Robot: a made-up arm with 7 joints. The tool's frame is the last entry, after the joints.
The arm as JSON. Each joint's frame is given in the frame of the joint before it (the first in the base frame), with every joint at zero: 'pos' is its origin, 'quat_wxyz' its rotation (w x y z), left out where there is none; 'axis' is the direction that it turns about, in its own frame. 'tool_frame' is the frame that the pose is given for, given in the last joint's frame.
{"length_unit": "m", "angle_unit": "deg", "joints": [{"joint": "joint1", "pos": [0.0, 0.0, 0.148], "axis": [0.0, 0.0, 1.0]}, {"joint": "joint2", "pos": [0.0, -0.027, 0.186], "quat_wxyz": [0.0, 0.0, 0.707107, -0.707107], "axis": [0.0, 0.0, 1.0]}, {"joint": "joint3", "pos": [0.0, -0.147, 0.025], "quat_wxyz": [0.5, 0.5, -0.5, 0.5], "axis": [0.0, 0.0, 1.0]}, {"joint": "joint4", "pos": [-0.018, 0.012, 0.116], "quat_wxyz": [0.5, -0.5, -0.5, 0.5], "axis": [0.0, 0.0, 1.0]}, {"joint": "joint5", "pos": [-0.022, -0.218, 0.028], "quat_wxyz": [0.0, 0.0, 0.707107, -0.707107], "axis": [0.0, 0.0, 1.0]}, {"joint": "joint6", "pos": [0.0, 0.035, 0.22], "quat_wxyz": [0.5, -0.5, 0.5, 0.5], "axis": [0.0, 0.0, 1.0]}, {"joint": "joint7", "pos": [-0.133, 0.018, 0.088], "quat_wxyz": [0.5, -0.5, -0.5, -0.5], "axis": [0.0, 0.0, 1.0]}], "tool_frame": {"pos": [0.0, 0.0, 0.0], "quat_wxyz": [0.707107, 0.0, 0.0, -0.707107]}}
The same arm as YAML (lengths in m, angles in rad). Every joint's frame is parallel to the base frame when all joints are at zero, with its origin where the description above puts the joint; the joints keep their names.
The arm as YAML. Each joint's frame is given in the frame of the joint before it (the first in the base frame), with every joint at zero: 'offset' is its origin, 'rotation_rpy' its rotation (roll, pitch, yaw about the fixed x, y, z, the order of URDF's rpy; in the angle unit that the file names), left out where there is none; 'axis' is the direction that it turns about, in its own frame. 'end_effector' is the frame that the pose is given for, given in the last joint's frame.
length_unit: m
angle_unit: rad
chain:
  - id: joint1
    offset: [0.0, 0.0, 0.148]
    axis: "+z"
  - id: joint2
    offset: [0.0, -0.027, 0.186]
    axis: "-y"
  - id: joint3
    offset: [0.0, -0.025, 0.147]
    axis: "+z"
  - id: joint4
    offset: [0.012, 0.018, 0.116]
    axis: "+y"
  - id: joint5
    offset: [-0.022, 0.028, 0.218]
    axis: "+z"
  - id: joint6
    offset: [0.0, -0.035, 0.22]
    axis: "-y"
  - id: joint7
    offset: [0.018, -0.088, 0.133]
    axis: "+x"
end_effector:
  offset: [0.0, 0.0, 0.0]
  rotation_rpy: [3.1416, -1.5708, 0.0]

